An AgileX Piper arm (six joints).
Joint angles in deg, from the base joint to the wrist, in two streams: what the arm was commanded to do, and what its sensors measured. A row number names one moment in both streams.
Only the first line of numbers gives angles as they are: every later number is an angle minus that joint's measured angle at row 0.
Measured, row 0:
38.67 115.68 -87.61 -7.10 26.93 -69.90
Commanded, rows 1 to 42:
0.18 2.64 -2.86 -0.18 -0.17 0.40
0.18 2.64 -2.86 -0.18 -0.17 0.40
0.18 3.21 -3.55 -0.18 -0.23 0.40
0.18 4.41 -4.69 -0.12 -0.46 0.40
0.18 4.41 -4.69 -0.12 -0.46 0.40
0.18 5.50 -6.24 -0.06 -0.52 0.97
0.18 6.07 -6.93 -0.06 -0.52 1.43
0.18 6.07 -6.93 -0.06 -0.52 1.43
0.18 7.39 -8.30 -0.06 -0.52 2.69
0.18 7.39 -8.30 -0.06 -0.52 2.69
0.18 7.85 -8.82 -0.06 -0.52 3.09
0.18 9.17 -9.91 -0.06 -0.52 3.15
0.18 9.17 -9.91 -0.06 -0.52 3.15
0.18 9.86 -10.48 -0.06 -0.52 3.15
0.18 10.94 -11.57 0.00 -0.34 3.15
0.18 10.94 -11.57 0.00 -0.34 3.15
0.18 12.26 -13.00 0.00 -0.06 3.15
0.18 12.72 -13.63 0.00 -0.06 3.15
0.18 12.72 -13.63 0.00 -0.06 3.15
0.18 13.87 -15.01 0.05 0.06 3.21
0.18 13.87 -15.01 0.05 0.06 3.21
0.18 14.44 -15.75 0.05 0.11 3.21
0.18 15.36 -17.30 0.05 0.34 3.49
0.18 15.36 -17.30 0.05 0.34 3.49
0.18 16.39 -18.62 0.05 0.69 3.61
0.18 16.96 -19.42 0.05 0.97 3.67
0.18 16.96 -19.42 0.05 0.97 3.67
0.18 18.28 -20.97 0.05 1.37 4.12
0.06 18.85 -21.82 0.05 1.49 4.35
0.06 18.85 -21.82 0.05 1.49 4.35
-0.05 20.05 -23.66 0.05 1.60 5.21
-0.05 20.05 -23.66 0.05 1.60 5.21
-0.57 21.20 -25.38 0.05 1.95 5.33
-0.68 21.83 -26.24 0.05 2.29 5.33
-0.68 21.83 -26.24 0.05 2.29 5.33
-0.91 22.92 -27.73 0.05 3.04 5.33
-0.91 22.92 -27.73 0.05 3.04 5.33
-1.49 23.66 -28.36 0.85 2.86 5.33
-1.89 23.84 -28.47 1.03 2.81 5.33
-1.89 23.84 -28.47 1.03 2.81 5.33
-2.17 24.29 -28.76 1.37 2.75 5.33
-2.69 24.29 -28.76 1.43 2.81 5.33
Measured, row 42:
-1.83 23.89 -28.13 0.57 2.46 4.75
